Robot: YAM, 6 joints.
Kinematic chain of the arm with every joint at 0, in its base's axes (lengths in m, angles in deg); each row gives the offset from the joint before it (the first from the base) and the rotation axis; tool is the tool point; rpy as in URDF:
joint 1: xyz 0 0 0.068 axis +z
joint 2: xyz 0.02 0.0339 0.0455 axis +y
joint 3: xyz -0.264 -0.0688 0 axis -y
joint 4: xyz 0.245 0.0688 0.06 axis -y
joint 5: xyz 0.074 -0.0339 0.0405 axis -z
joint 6: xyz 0.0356 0 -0.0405 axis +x
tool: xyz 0 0 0 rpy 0 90 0
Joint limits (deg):
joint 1: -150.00..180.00
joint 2: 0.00..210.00
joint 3: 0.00..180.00
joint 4: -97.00..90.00
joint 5: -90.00..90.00
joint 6: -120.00..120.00
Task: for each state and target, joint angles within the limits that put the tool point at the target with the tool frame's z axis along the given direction. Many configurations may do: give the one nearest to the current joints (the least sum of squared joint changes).
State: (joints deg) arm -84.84 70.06 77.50 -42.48 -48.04 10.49
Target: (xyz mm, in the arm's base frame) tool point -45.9 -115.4 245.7 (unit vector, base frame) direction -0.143 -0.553 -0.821
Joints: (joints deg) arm -113.09 39.37 38.19 -54.29 -4.90 10.49
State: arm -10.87 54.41 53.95 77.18 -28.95 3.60
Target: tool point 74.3 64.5 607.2 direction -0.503 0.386 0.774
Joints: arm 28.84 68.95 91.53 85.62 -35.48 3.60
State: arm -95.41 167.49 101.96 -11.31 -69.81 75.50
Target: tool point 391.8 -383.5 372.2 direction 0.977 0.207 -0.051
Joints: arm -47.59 140.85 150.75 -15.66 -59.43 75.50
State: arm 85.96 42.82 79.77 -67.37 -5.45 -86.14
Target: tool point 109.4 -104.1 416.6 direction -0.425 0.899 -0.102
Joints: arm 132.46 13.88 95.07 -87.32 17.06 -86.14
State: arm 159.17 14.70 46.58 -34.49 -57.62 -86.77
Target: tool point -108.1 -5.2 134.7 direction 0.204 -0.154 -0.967
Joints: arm 179.86 63.70 24.42 -62.66 -8.83 -86.77
